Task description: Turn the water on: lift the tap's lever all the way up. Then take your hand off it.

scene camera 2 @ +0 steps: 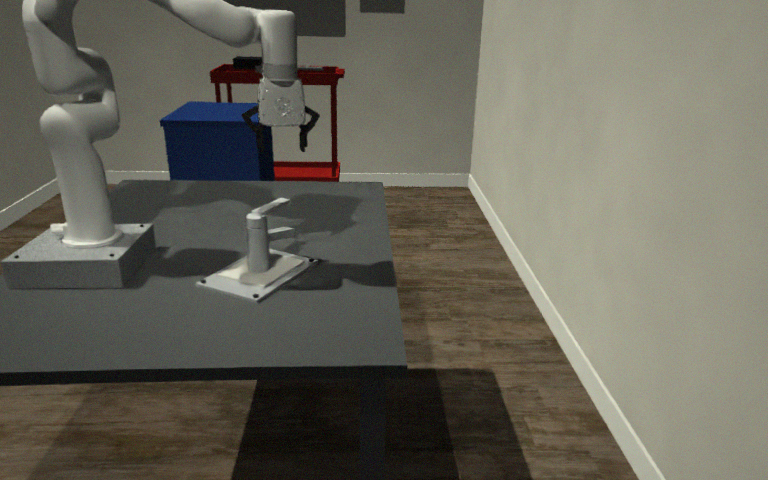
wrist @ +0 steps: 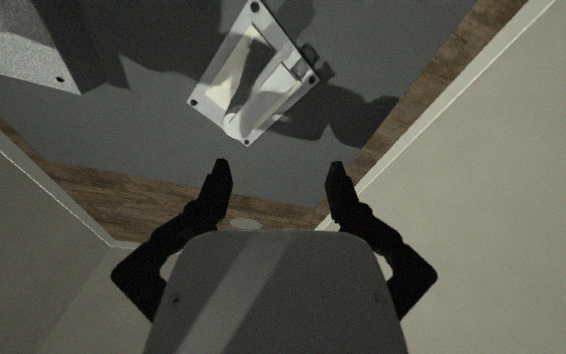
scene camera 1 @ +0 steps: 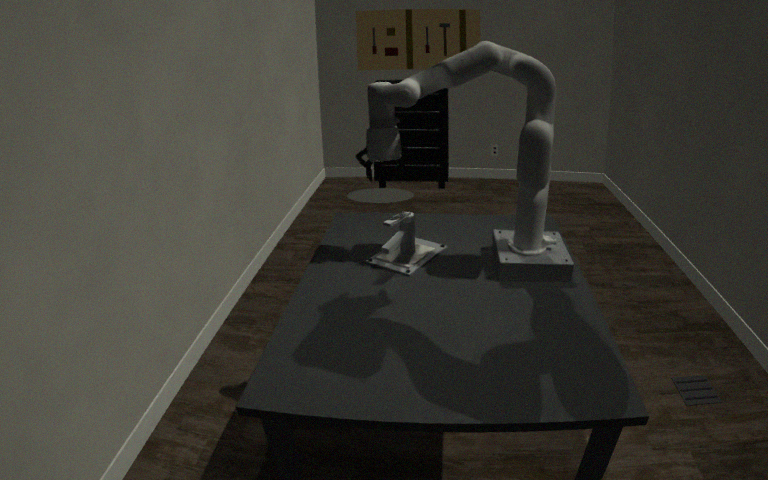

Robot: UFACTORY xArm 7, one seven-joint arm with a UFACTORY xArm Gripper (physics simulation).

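Seen in the pictures: gripper, fingertip midpoint: (scene camera 2: pixel 282 150) (wrist: pixel 279 171) (scene camera 1: pixel 385 179); arm's base at its link origin: (scene camera 2: pixel 93 239) (scene camera 1: pixel 527 247).
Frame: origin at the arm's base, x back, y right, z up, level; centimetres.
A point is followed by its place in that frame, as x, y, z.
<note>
The tap (scene camera 1: pixel 408 240) {-38.4, 4.7, 0.1} (scene camera 2: pixel 258 246) {-39.2, 9.4, 1.6} (wrist: pixel 232 123) {-38.3, 6.0, 9.1} is a pale upright post on a light square plate (scene camera 1: pixel 396 266) {-42.0, -2.5, -5.7} (scene camera 2: pixel 235 287) {-34.5, 15.4, -5.7} (wrist: pixel 218 64) {-32.5, 3.5, -5.7}. Its flat lever (scene camera 1: pixel 397 219) {-41.5, 0.4, 9.1} (scene camera 2: pixel 271 207) {-42.0, 3.9, 9.1} (wrist: pixel 271 95) {-43.1, 0.5, 9.1} slants upward from the top of the post toward its free end, above the nearly level spout (scene camera 1: pixel 393 243) {-42.8, -1.5, 1.8} (scene camera 2: pixel 281 231) {-43.7, 1.3, 2.1}. Whether the lever is at its upper limit I cannot tell. My gripper (scene camera 1: pixel 370 171) (scene camera 2: pixel 282 148) {-44.8, 1.4, 21.9} (wrist: pixel 279 171) {-44.8, 1.4, 21.9} is open and empty, pointing down. It hangs well above the tap, apart from the lever. In the wrist view, the tap lies beyond the fingertips.
The tap's plate lies on a dark grey table (scene camera 1: pixel 453 367) {-25.7, -51.5, -6.5} (scene camera 2: pixel 169 328) {-24.3, 31.2, -6.5} (wrist: pixel 165 125) {-19.0, 21.1, -6.5}. The arm's base block (scene camera 1: pixel 532 266) {-0.2, -10.8, -1.3} (scene camera 2: pixel 67 271) {1.0, 12.8, -2.3} (wrist: pixel 35 65) {-5.0, 9.5, 0.3} stands beside it. Beyond the table are a blue cabinet (scene camera 2: pixel 215 150), a red cart (scene camera 2: pixel 334 124) and a black drawer cabinet (scene camera 1: pixel 424 138). A wall runs along one side.
</note>
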